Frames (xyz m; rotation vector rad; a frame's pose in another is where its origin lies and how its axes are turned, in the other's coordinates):
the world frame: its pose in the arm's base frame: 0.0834 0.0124 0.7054 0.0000 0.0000 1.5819
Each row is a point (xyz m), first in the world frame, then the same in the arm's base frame.
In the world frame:
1: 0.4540 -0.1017 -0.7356
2: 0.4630 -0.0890 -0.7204
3: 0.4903 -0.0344 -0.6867
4: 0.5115 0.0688 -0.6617
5: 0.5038 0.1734 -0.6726
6: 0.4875 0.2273 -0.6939
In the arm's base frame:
1: 0.1801 0.4675 -0.0302
2: 0.1673 0.4764 -0.0150
3: 0.1124 0.5031 0.0187
4: 0.0089 0.5231 0.0437
5: -0.0956 0.5142 0.0328
6: -0.1493 0.4973 0.0115

